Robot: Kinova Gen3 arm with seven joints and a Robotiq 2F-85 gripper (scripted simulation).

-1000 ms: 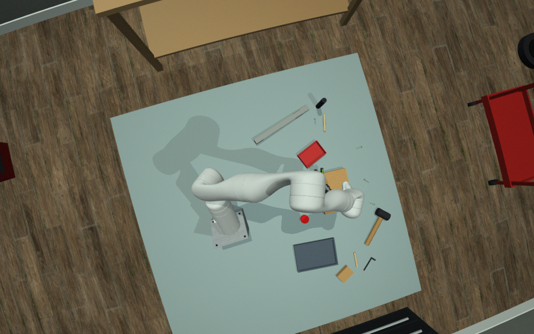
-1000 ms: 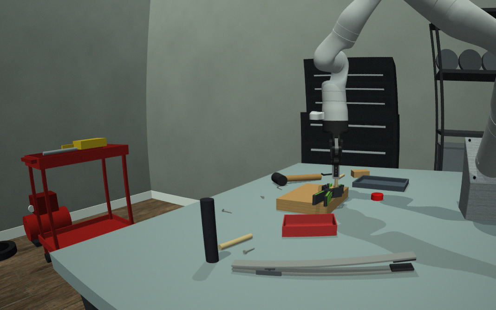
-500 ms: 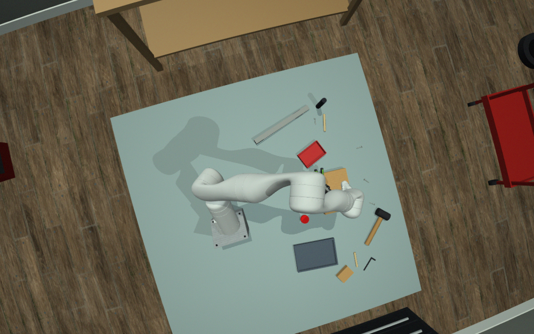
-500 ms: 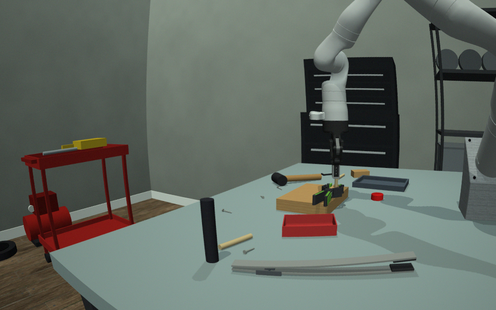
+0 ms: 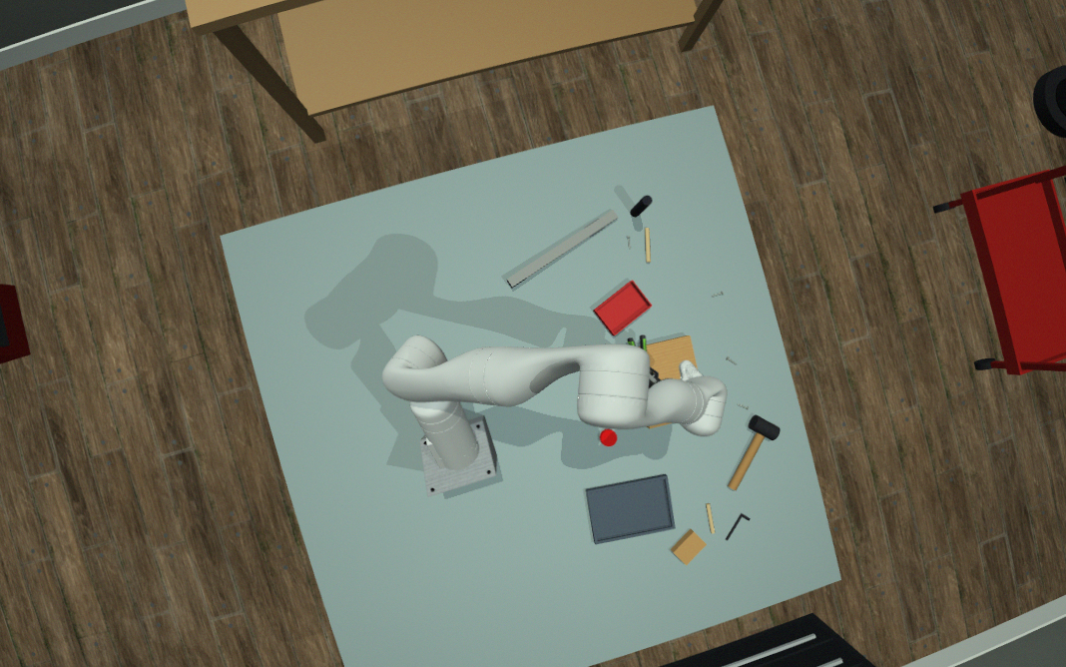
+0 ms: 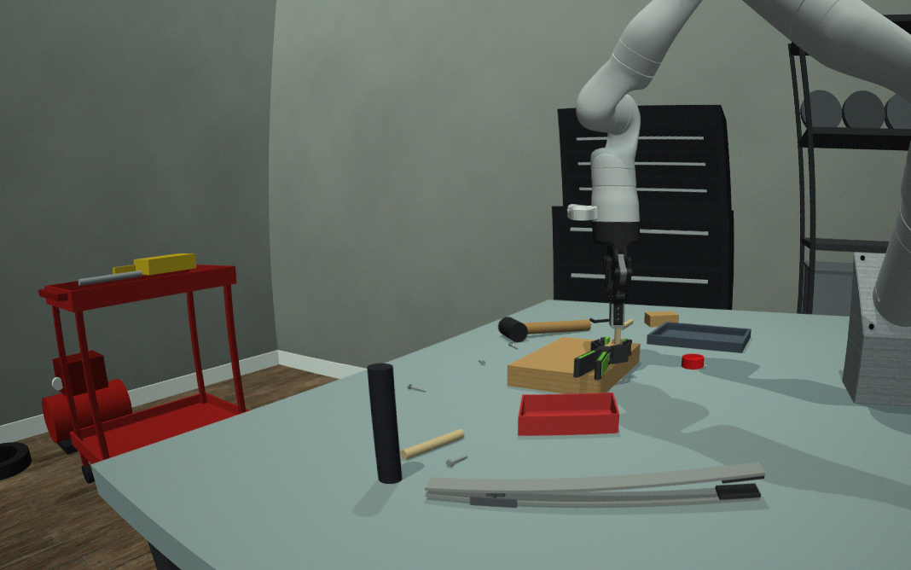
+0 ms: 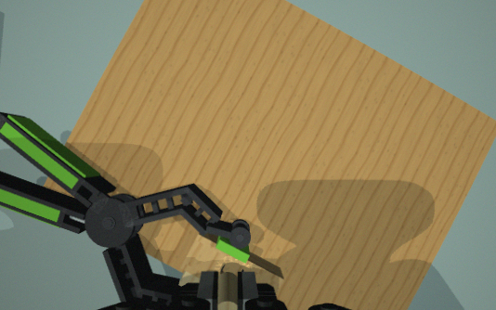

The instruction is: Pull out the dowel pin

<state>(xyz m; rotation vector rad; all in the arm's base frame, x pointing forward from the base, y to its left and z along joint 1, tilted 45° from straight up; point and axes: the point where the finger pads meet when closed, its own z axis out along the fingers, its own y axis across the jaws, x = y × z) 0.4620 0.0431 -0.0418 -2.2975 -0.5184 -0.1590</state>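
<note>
The dowel pin lies 2 cm below my hand. From my hand the other things lie so: red puck (12 cm behind, 9 cm to the right, 9 cm below); small wooden block (6 cm below); wooden bench board (6 cm ahead, 7 cm below).
</note>
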